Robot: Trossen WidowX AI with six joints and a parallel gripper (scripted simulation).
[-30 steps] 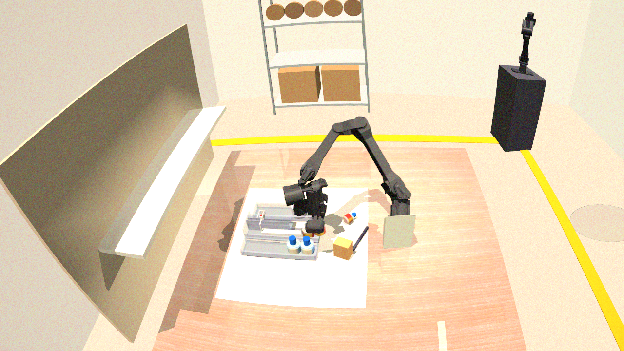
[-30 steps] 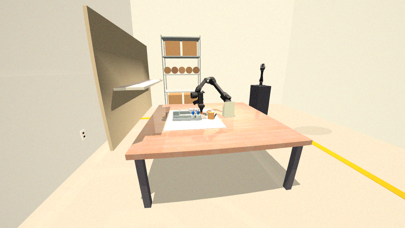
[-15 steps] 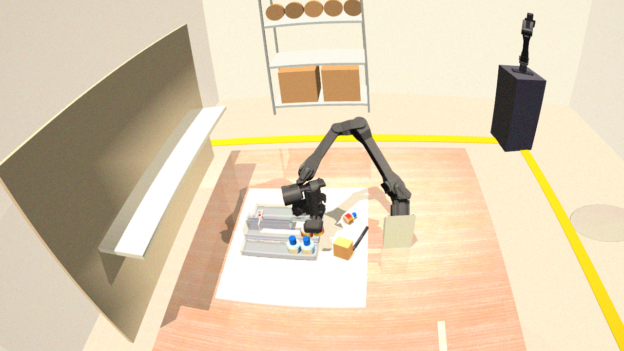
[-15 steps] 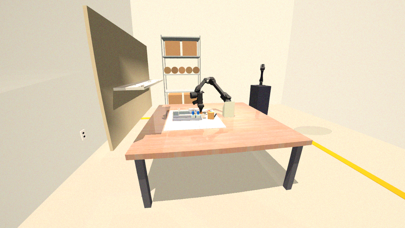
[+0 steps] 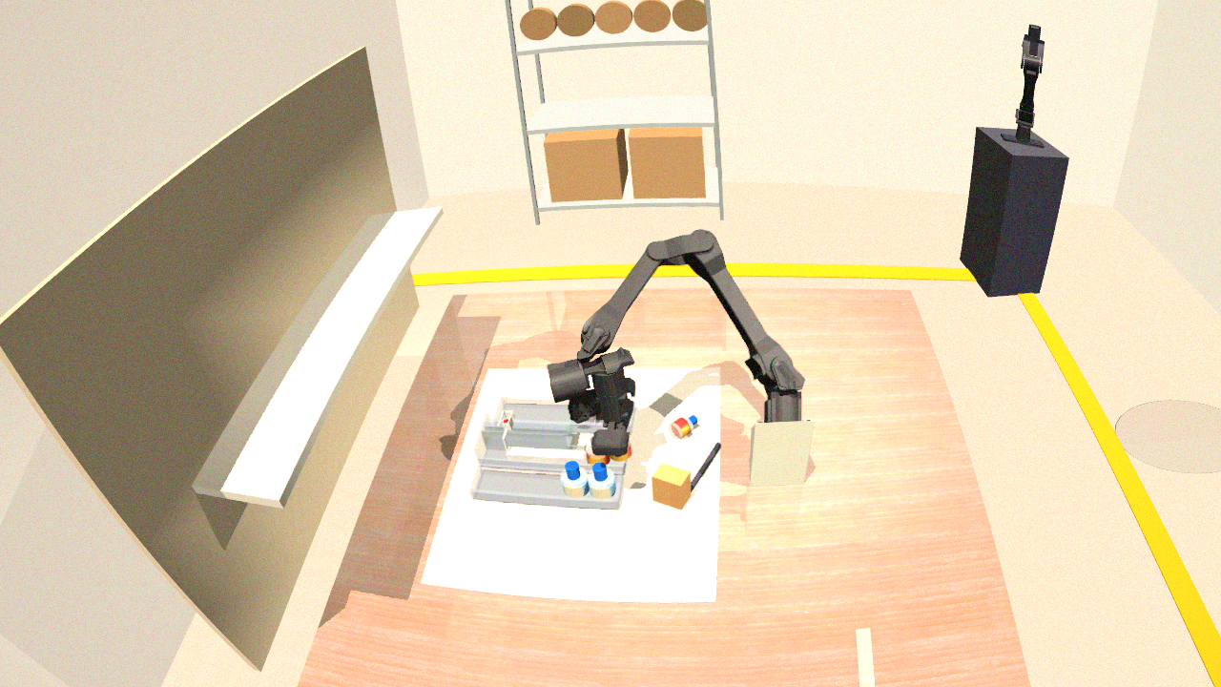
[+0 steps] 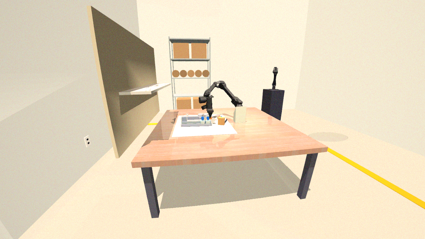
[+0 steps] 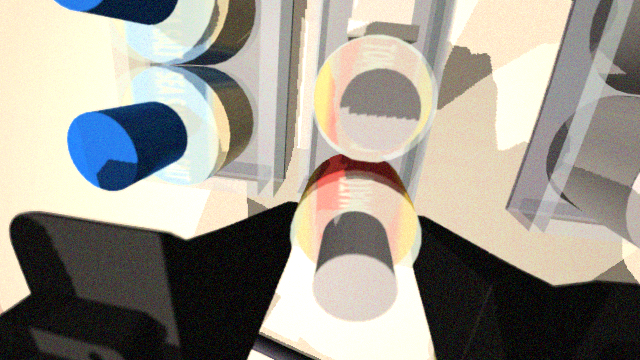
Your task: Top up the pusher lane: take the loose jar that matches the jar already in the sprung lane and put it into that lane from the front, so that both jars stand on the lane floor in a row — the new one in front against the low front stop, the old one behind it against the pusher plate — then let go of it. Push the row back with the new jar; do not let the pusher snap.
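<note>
Now: gripper tip 100 mm to the right of the orange box, 90 mm past it and 20 mm above it. The rest, counted from my gripper tip: blue-lidded jar 130 mm behind, 80 mm to the right, 30 mm below; black rod 160 mm behind, 50 mm below, 30 mm to the left; lane rack 160 mm ahead, 50 mm to the right, 30 mm below.
</note>
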